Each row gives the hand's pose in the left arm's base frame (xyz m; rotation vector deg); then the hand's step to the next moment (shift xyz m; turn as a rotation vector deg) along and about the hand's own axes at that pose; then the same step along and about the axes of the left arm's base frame.
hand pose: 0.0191 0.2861 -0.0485 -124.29 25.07 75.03
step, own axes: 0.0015 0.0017 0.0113 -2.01 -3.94 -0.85
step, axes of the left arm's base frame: -0.0081 0.0056 -0.0059 1.78 2.56 3.25
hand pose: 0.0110 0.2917 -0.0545 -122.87 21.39 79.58
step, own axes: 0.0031 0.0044 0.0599 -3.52 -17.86 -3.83
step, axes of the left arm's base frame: -0.0458 0.0316 -0.0229 10.43 11.98 9.68
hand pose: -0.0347 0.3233 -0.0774 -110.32 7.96 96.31
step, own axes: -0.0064 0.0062 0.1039 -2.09 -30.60 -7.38
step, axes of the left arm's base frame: -0.0951 0.0428 -0.0007 19.38 21.27 12.93
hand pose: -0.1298 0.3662 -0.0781 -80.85 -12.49 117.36
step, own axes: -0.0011 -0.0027 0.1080 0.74 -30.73 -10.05
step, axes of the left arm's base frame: -0.0944 0.0242 0.0466 21.17 22.45 9.68
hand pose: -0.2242 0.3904 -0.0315 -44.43 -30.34 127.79
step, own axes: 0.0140 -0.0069 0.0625 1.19 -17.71 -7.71
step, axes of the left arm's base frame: -0.0460 0.0060 0.0447 13.03 13.77 3.88
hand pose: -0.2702 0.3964 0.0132 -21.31 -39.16 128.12
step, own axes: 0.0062 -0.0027 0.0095 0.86 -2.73 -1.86
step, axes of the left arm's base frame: -0.0069 0.0027 0.0090 1.86 2.86 0.02
